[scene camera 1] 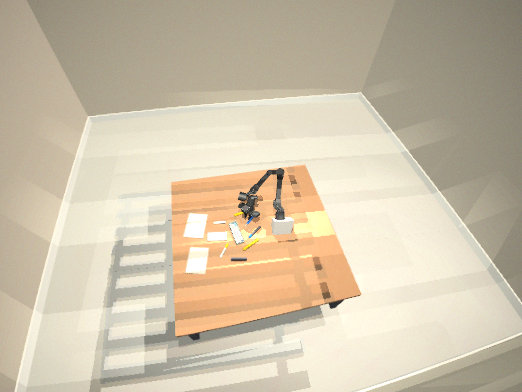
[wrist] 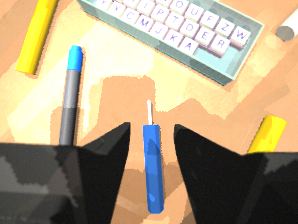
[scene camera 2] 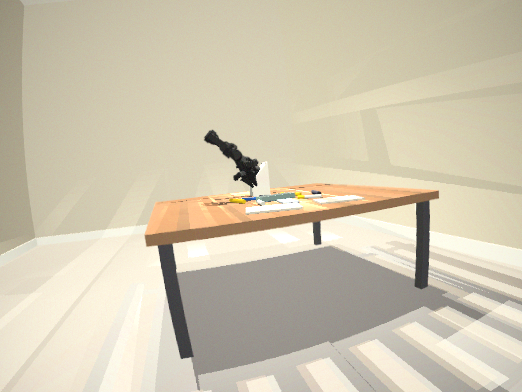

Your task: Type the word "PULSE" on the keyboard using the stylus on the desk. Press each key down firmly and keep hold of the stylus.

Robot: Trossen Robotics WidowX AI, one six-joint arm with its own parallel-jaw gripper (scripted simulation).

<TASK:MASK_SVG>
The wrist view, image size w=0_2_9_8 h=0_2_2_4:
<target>my gripper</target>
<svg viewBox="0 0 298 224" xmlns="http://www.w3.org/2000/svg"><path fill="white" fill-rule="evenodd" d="M174 125L173 140L175 153L196 224L298 224L298 152L256 151L241 155L227 147L212 142L181 124ZM131 123L124 122L84 146L0 142L0 224L111 224L129 153Z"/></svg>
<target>blue stylus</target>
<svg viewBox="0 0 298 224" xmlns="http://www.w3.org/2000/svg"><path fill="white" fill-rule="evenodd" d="M147 100L149 125L142 126L147 207L151 214L161 214L165 208L159 124L152 125L151 100Z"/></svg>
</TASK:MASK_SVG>
